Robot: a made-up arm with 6 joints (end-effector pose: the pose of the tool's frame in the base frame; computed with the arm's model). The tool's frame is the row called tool. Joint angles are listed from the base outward.
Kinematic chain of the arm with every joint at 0, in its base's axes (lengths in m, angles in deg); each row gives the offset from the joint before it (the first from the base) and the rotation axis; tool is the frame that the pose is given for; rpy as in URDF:
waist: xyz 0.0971 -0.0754 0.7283 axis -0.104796 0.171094 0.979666
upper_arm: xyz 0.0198 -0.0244 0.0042 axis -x
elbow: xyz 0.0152 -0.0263 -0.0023 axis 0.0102 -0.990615 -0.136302
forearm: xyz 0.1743 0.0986 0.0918 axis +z
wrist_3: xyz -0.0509 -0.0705 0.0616 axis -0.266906 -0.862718 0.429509
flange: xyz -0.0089 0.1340 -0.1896 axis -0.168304 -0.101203 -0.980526
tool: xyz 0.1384 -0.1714 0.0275 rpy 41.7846 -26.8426 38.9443
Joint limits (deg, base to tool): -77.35..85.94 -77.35..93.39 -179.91..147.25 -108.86..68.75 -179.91..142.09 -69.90..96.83
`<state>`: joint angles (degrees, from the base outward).
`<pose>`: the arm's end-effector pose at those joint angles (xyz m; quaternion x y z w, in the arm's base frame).
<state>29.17 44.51 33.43 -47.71 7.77 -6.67</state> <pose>0.2759 0.0103 0.8497 0.0218 -0.3616 0.5471 0.7546</pose>
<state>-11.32 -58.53 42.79 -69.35 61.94 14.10</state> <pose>0.0756 -0.3203 0.7541 0.1374 -0.6163 -0.3831 0.6742</pose>
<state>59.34 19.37 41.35 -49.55 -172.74 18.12</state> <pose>-0.1129 0.0656 0.9438 0.5601 0.5751 -0.4719 0.3643</pose>
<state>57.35 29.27 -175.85 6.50 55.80 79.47</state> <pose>0.1399 -0.2294 0.7828 -0.3144 0.6682 0.0603 0.6716</pose>
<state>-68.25 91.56 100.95 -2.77 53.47 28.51</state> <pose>0.2133 0.1196 0.8427 -0.5923 -0.1620 0.6944 0.3751</pose>
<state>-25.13 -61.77 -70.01 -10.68 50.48 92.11</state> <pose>0.1268 -0.0643 0.6593 0.5553 -0.2320 -0.2708 0.7513</pose>
